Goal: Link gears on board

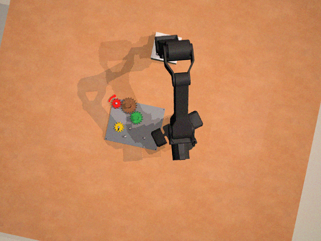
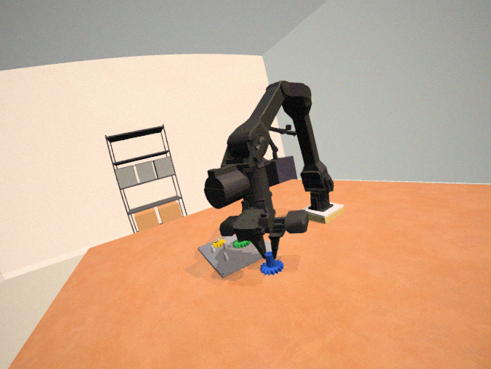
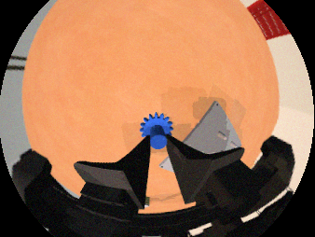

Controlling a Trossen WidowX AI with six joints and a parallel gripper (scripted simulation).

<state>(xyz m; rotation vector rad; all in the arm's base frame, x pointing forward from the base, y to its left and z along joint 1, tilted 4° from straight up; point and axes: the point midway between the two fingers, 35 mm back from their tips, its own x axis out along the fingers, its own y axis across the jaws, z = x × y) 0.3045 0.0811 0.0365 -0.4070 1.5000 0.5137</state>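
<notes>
My gripper tip is now 220 mm to the left of the yellow gear, 30 mm short of it and 10 mm above it. From my gripper tip the other things lie so: blue gear: 10 mm below; brown gear: 190 mm to the right, 60 mm behind; green gear: 160 mm to the right, 20 mm behind.
</notes>
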